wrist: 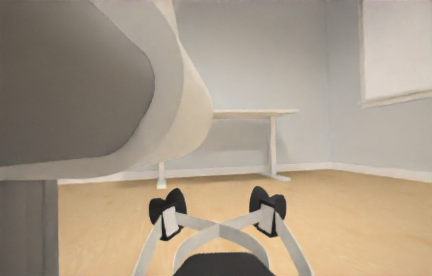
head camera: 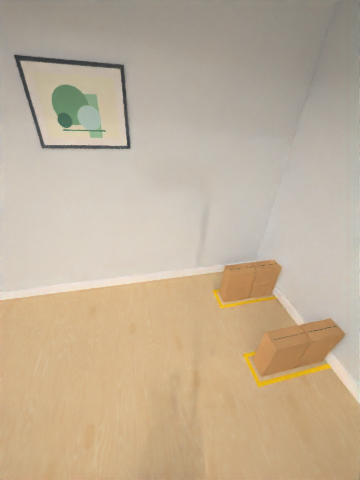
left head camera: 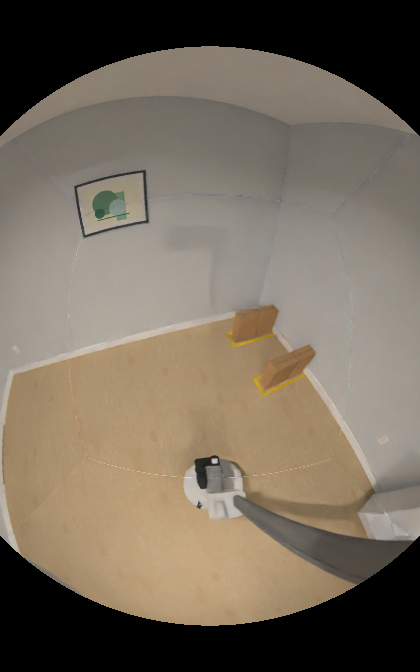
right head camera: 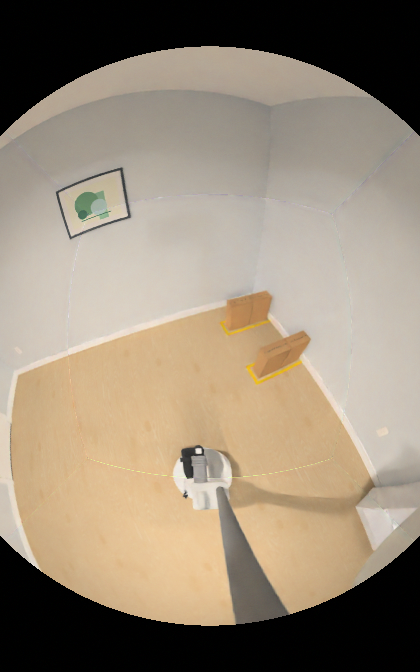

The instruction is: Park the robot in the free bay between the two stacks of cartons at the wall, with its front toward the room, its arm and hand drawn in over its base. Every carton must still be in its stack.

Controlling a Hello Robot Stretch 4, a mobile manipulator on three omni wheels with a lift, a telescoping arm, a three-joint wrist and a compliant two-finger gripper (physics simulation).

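Observation:
The far stack of cartons (head camera: 251,281) (left head camera: 255,324) (right head camera: 248,311) stands upright at the right wall, close to the room corner. The near stack of cartons (head camera: 299,347) (left head camera: 287,367) (right head camera: 282,354) stands upright at the same wall. Yellow tape lines edge each stack, and the free bay is the floor strip (head camera: 272,318) (left head camera: 266,353) (right head camera: 259,342) between them. The robot's white base (left head camera: 232,472) (right head camera: 220,462) stands out in the room, nearer the camera than both stacks, with the arm and hand drawn in over it. My gripper (wrist: 217,203) is open, its fingertips apart with nothing between them.
A framed picture (head camera: 75,102) (left head camera: 112,204) (right head camera: 93,203) hangs on the left wall. A white object (left head camera: 392,510) (right head camera: 387,510) stands at the right wall, at the lower right. A table (wrist: 255,114) stands by a wall in the wrist view, with a window (wrist: 397,50) at its right.

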